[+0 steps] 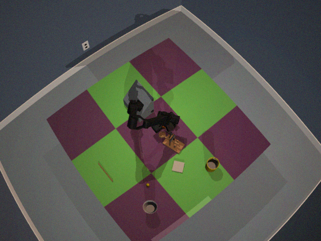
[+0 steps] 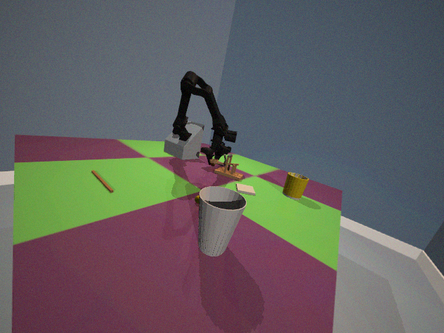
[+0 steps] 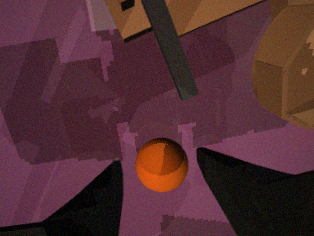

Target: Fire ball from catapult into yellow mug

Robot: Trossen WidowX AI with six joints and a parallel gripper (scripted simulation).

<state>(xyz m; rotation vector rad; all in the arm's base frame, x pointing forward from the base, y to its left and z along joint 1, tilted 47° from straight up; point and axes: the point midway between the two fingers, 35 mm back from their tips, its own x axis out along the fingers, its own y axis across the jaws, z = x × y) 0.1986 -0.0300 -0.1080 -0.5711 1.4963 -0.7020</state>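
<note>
My gripper tip is 110 mm short of the wooden catapult, 40 mm to the left of it and 40 mm below it. The rest, counted from my gripper tip: flat beige tile: 290 mm ahead, 130 mm to the right; small yellow ball: 380 mm to the right, 250 mm ahead; orange ball: 10 mm above.
</note>
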